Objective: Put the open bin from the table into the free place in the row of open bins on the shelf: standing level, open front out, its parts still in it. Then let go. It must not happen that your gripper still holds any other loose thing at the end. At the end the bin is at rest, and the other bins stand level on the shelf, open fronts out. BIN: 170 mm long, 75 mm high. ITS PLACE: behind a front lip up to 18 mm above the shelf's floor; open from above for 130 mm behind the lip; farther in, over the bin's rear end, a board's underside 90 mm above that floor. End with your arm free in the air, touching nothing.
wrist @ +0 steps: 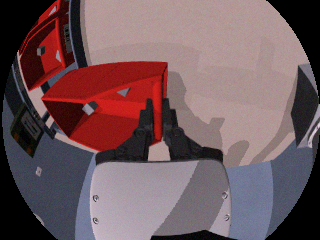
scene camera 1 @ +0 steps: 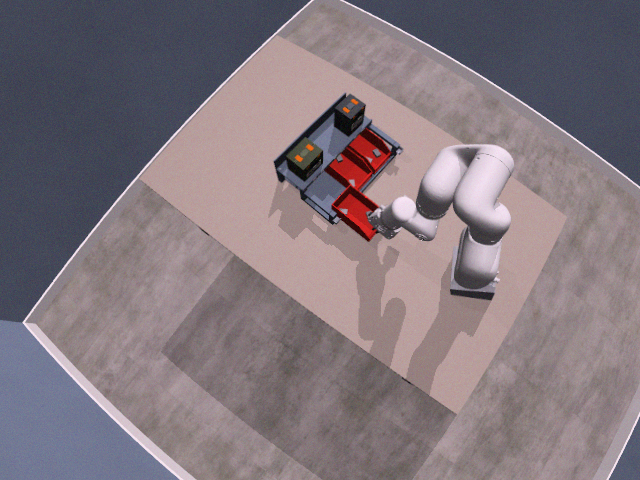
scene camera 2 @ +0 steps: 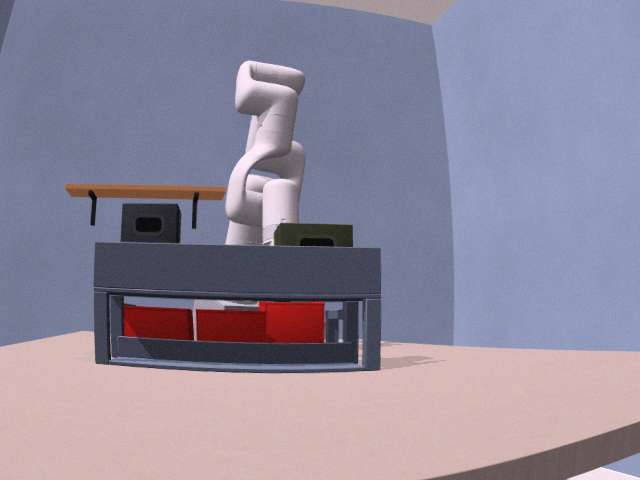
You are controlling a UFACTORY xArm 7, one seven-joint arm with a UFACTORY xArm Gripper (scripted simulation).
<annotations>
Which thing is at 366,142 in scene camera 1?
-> A red open bin.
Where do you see a red open bin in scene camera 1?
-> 354,167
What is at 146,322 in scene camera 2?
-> A red open bin.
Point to a red open bin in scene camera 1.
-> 358,204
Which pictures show the red open bin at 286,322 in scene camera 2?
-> The wrist view, scene camera 1 and scene camera 2: all of them.
</annotations>
